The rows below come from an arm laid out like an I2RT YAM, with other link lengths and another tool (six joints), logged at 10 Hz.
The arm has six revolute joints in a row. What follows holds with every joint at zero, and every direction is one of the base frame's. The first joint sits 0.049 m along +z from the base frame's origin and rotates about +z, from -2.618 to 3.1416 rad. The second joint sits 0.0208 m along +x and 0.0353 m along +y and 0.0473 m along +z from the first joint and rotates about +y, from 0 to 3.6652 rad. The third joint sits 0.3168 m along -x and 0.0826 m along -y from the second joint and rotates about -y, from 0 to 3.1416 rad. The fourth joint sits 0.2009 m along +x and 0.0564 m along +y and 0.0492 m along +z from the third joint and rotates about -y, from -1.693 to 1.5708 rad. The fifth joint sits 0.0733 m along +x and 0.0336 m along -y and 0.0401 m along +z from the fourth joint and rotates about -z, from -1.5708 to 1.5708 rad. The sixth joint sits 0.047 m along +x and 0.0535 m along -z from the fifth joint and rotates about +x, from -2.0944 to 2.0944 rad. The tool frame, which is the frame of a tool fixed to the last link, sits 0.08 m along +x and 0.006 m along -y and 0.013 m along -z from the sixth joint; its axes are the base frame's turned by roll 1.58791, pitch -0.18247 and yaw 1.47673 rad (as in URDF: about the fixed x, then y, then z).
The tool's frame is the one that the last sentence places.
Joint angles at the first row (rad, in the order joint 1, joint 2, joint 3, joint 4, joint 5, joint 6):
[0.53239, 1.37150, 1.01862, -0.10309, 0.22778, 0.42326]
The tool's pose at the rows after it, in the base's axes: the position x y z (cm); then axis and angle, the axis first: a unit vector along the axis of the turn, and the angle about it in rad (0 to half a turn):
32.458, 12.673, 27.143, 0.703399, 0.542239, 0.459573, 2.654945
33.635, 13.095, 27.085, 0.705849, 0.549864, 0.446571, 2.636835
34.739, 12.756, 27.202, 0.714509, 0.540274, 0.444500, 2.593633
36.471, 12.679, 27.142, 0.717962, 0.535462, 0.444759, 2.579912
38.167, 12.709, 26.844, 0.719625, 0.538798, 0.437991, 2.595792
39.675, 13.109, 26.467, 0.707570, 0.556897, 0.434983, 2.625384
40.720, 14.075, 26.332, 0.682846, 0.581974, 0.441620, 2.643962
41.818, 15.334, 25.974, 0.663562, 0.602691, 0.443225, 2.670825
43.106, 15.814, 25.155, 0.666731, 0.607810, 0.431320, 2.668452
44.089, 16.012, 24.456, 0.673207, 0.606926, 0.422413, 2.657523
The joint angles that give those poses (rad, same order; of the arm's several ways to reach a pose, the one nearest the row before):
[0.53320, 1.43344, 1.08279, -0.13318, 0.24658, 0.40753]
[0.53239, 1.48243, 1.13720, -0.16188, 0.26158, 0.39189]
[0.52319, 1.51076, 1.15832, -0.14676, 0.30313, 0.38365]
[0.49730, 1.55990, 1.19606, -0.12735, 0.29753, 0.37224]
[0.46595, 1.61541, 1.25308, -0.14376, 0.25875, 0.36458]
[0.43898, 1.66755, 1.30591, -0.15611, 0.19063, 0.33247]
[0.43334, 1.70509, 1.33955, -0.14386, 0.13125, 0.28221]
[0.43566, 1.75374, 1.38886, -0.15065, 0.08187, 0.25121]
[0.43547, 1.80819, 1.43907, -0.17028, 0.08914, 0.24557]
[0.43561, 1.84760, 1.47023, -0.17660, 0.10850, 0.24733]

